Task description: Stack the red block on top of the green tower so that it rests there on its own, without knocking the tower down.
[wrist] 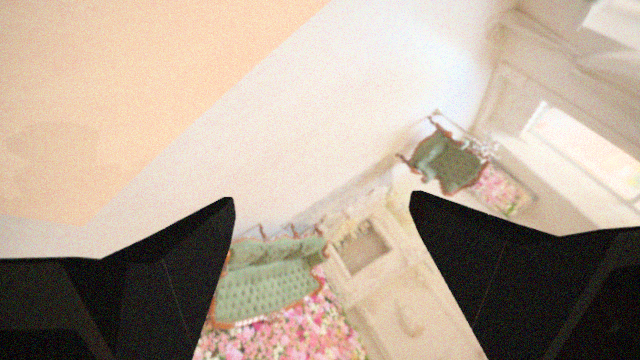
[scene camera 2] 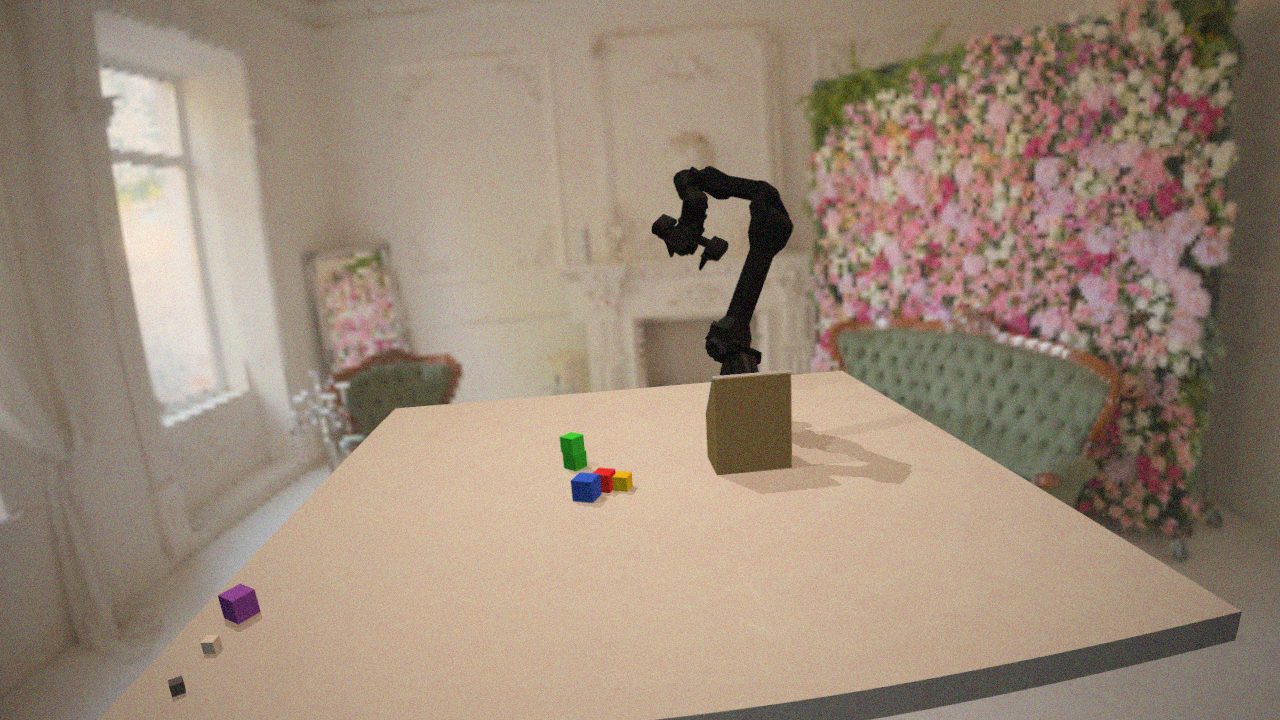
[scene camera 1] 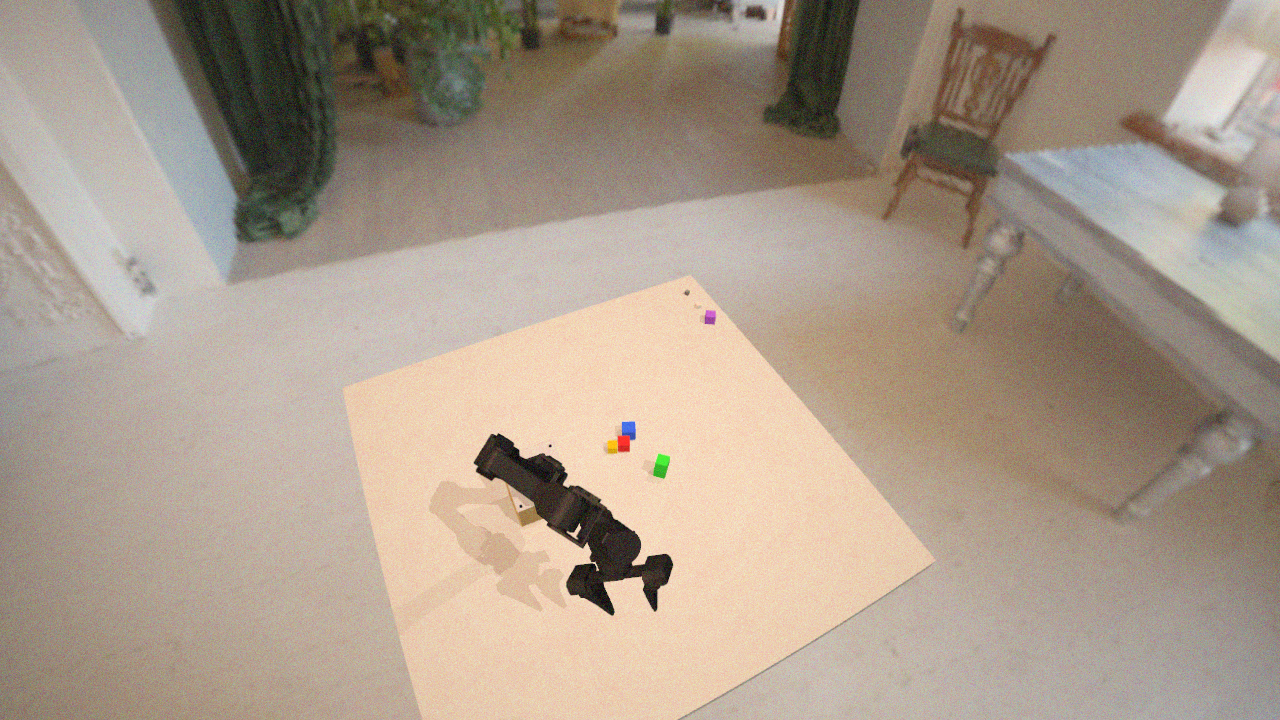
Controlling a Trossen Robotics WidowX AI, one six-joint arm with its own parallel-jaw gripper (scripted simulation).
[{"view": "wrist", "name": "my gripper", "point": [324,203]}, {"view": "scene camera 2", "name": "my gripper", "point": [685,262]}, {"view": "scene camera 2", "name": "blue block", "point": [586,487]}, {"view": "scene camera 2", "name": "purple cube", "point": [239,603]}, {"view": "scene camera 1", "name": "my gripper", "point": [634,612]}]
